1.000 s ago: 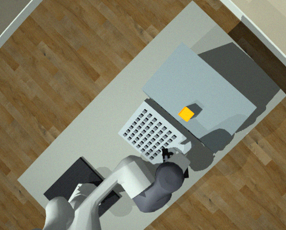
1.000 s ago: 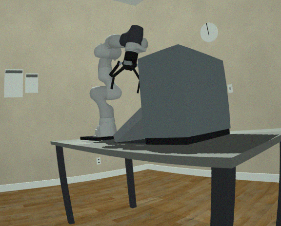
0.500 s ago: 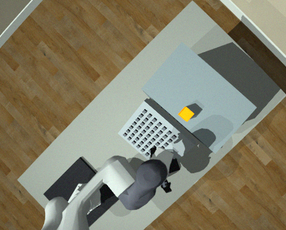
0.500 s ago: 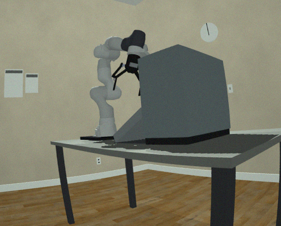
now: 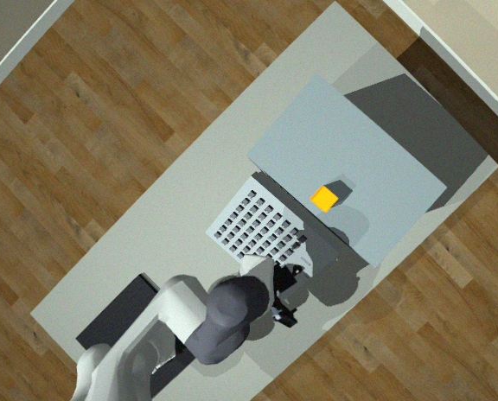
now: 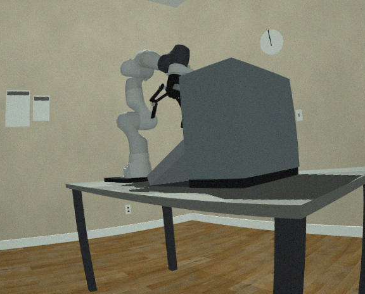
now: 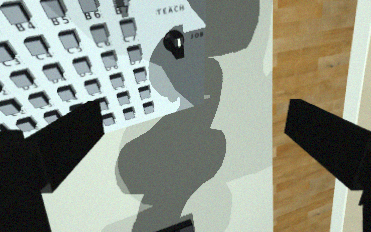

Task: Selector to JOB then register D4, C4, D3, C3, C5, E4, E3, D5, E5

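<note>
Right now my hand is 50 mm short of the key D4, 120 mm to the right of it and 160 mm above it. The rest, counted from my hand: key C5 (80 mm ahead, 90 mm to the left, 150 mm below); key D6 (50 mm ahead, 50 mm to the left, 160 mm below); selector knob (60 mm ahead, 40 mm to the right, 150 mm below).
</note>
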